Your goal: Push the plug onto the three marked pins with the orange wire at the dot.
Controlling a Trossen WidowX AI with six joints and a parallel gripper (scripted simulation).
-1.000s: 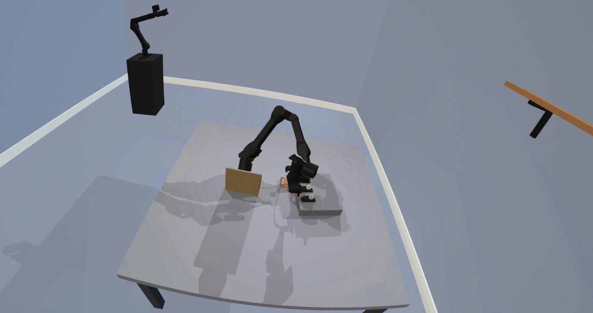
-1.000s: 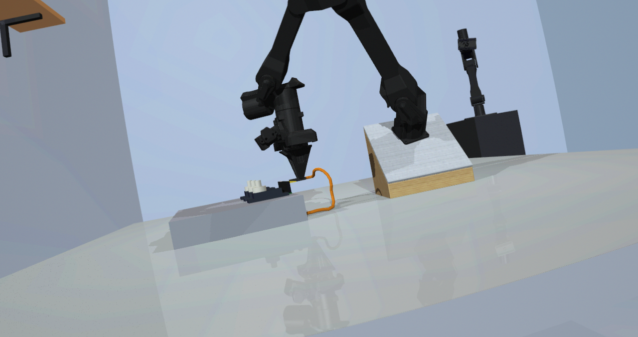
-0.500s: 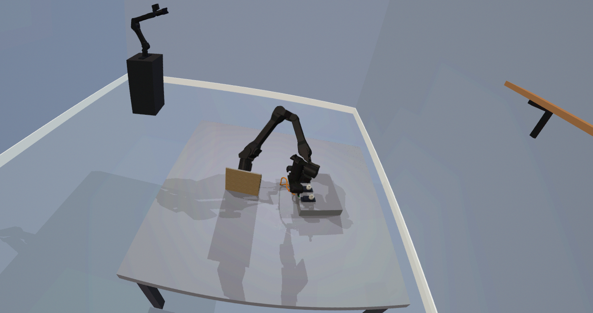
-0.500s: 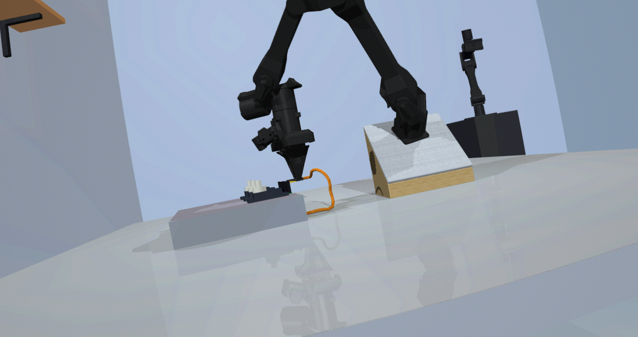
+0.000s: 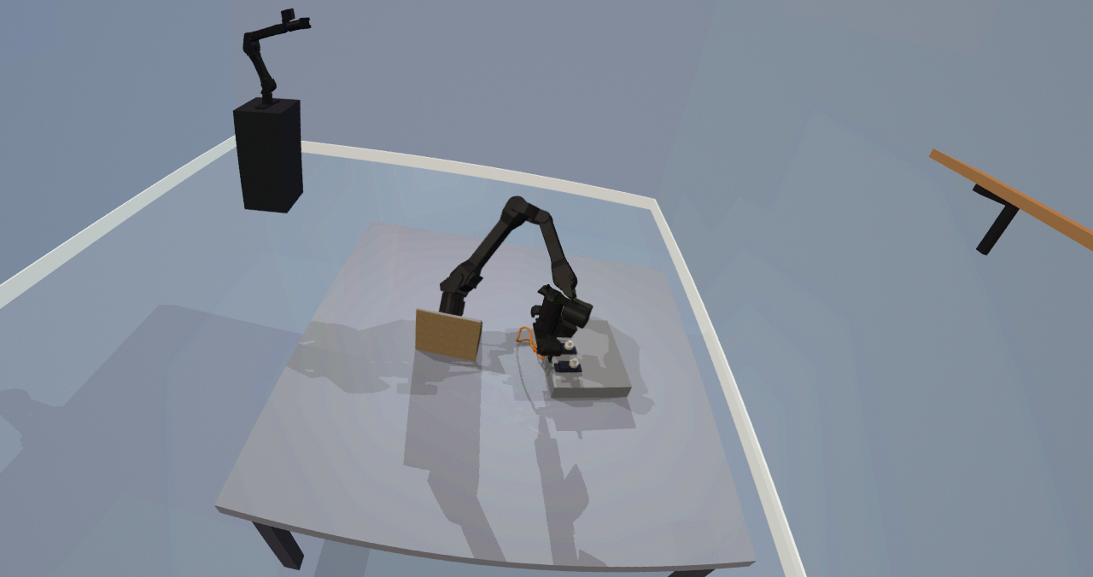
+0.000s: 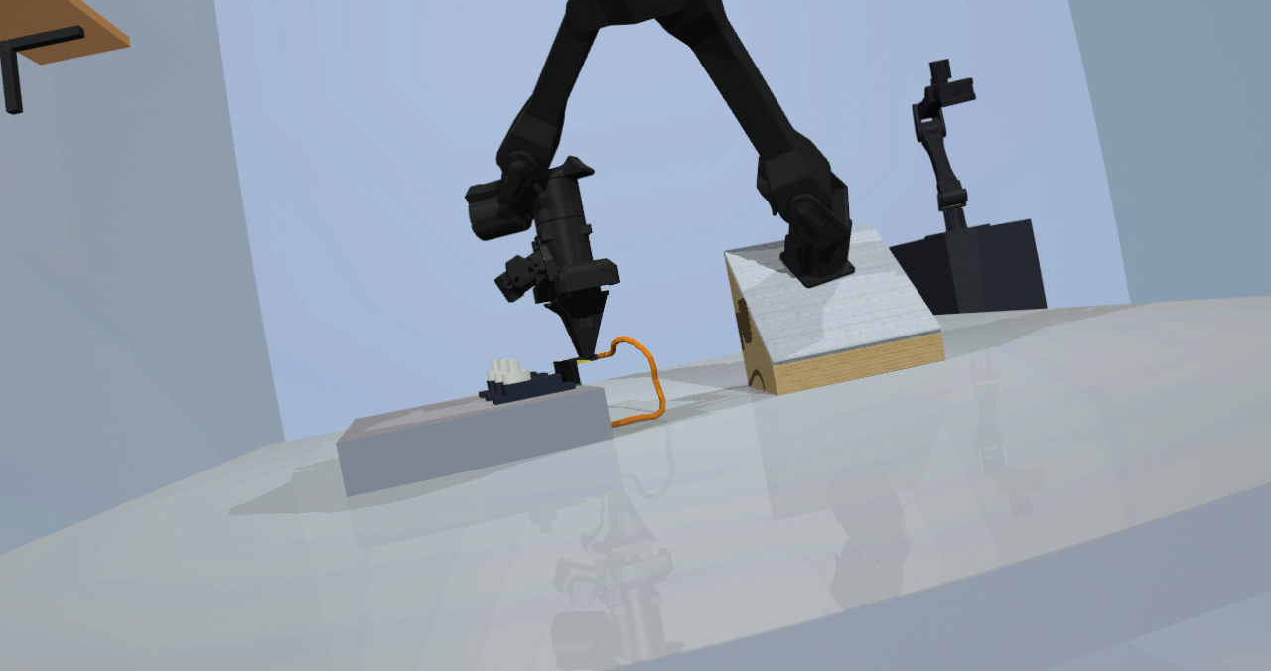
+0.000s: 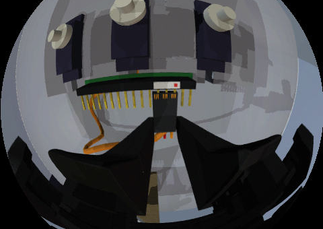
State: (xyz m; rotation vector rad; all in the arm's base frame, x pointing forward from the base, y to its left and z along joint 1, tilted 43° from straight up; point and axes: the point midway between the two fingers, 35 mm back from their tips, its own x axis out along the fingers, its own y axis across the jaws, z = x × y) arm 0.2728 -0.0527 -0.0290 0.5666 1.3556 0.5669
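Now: gripper tip 3 cm short of the white band. Also, from my gripper tip: grey holder: 19 cm ahead, 5 cm below, 4 cm to the left; then red dot: 3 cm ahead, 1 cm to the right.
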